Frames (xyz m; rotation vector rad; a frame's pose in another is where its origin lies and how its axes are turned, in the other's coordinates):
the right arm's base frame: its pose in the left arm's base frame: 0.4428 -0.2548 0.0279 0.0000 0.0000 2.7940
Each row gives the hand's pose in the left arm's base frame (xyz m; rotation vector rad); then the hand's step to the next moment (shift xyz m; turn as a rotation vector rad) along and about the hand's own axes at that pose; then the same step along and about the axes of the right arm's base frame.
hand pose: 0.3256 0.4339 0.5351 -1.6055 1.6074 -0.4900
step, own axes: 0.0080 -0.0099 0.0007 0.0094 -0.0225 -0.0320
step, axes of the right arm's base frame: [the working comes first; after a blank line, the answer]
step, axes of the left arm's base frame: 0.0079 -0.0087 0.0049 -0.0082 -0.0200 0.0339

-0.0104 0.0055 0.0049 0.0009 0.0216 0.0339
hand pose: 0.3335 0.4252 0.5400 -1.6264 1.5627 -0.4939
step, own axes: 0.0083 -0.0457 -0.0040 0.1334 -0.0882 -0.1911
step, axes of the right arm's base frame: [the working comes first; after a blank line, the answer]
step, axes of the left arm's base frame: 0.0275 -0.0133 0.0352 -0.0665 -0.1890 0.1481

-0.0304 0.0031 0.0352 -0.0019 0.2004 0.1481
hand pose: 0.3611 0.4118 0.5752 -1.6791 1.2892 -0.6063
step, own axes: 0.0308 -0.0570 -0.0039 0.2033 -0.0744 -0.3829
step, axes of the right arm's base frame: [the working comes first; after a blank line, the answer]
step, axes of the left arm's base frame: 0.0349 -0.0275 0.0473 -0.2045 -0.3237 0.2165

-0.0422 0.0140 0.0473 0.0820 0.3740 0.2165
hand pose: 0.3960 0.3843 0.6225 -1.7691 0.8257 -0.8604
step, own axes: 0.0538 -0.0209 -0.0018 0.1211 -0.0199 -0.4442
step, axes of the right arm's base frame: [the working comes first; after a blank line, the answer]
step, axes of the left arm's base frame: 0.0297 -0.0393 0.0301 -0.3071 -0.3001 0.1674

-0.0413 0.0269 0.0301 0.1865 0.3868 0.1674
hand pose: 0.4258 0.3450 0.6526 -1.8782 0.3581 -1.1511
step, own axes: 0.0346 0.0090 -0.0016 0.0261 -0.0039 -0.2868
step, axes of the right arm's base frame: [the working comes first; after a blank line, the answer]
step, axes of the left arm's base frame: 0.0187 -0.0276 0.0130 -0.2242 -0.1663 0.0710

-0.0270 0.0196 0.0130 0.1541 0.2327 0.0710
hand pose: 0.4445 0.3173 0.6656 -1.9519 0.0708 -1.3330
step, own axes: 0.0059 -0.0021 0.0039 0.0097 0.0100 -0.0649
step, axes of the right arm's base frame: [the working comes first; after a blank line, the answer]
step, axes of the left arm's base frame: 0.0051 0.0011 0.0052 -0.0452 -0.0470 0.0124

-0.0045 -0.0027 0.0052 0.0264 0.0596 0.0124
